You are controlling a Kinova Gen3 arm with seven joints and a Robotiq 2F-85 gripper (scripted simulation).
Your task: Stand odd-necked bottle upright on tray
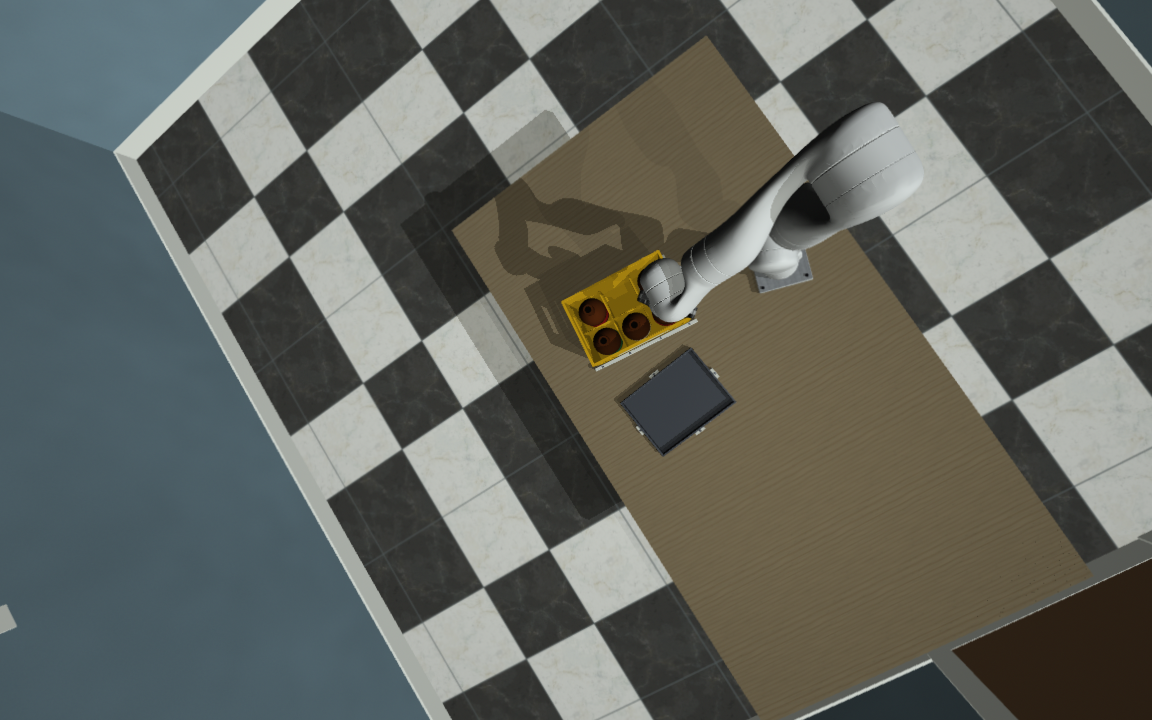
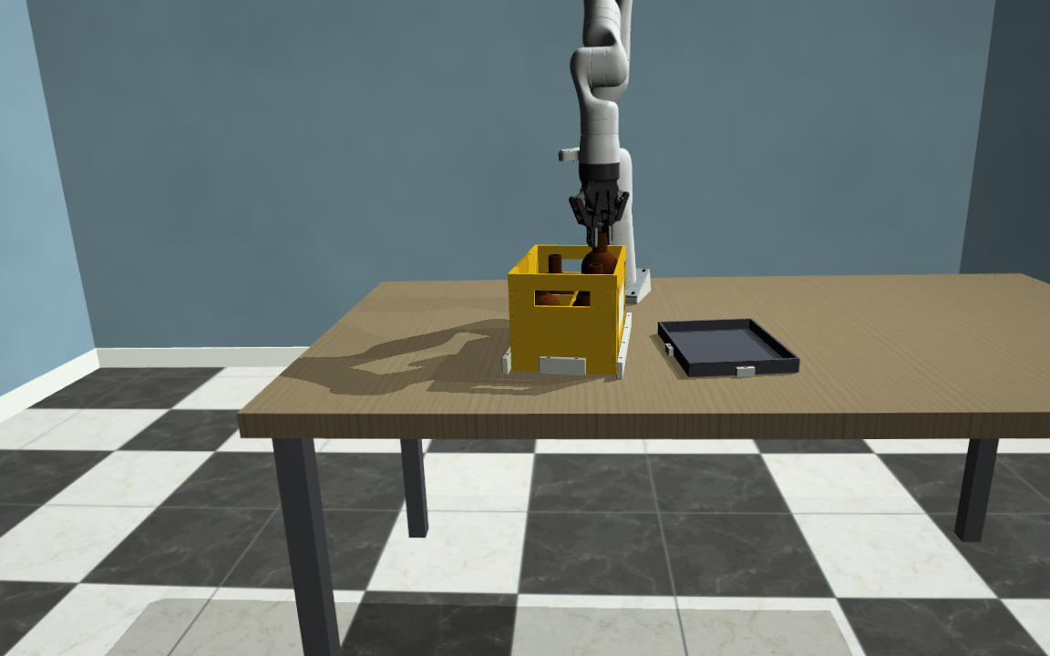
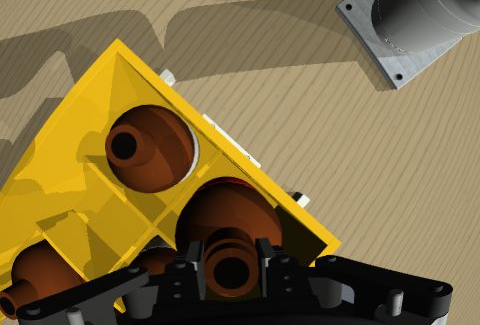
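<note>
My gripper is now 70 mm above the brown bottle. From my hand the other things lie so: yellow crate 70 mm ahead, 70 mm to the right, 120 mm below; dark tray 150 mm ahead, 200 mm to the left, 190 mm below.
</note>
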